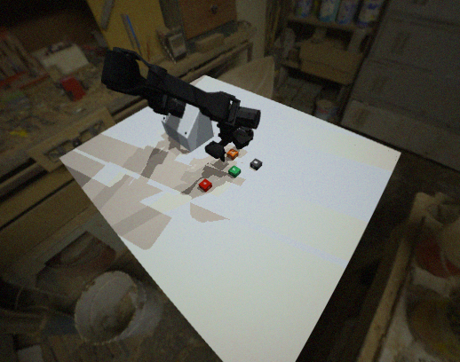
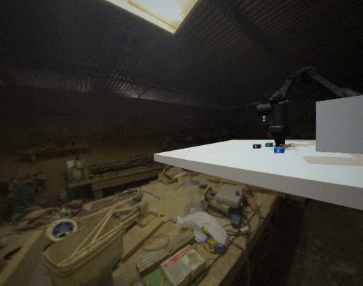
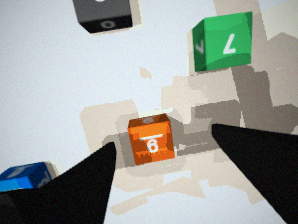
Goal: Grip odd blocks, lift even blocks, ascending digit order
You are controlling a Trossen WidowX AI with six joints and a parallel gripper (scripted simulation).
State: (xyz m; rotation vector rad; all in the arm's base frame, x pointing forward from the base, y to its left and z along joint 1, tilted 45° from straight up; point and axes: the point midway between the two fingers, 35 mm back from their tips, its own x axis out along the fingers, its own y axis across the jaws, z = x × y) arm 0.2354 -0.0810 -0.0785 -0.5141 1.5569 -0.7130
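The orange block is 1 cm to the left of my gripper tip. Round my gripper tip: black block 10 cm ahead, 2 cm to the left; green block 6 cm to the right, 6 cm ahead; blue block 13 cm to the left, 2 cm behind.
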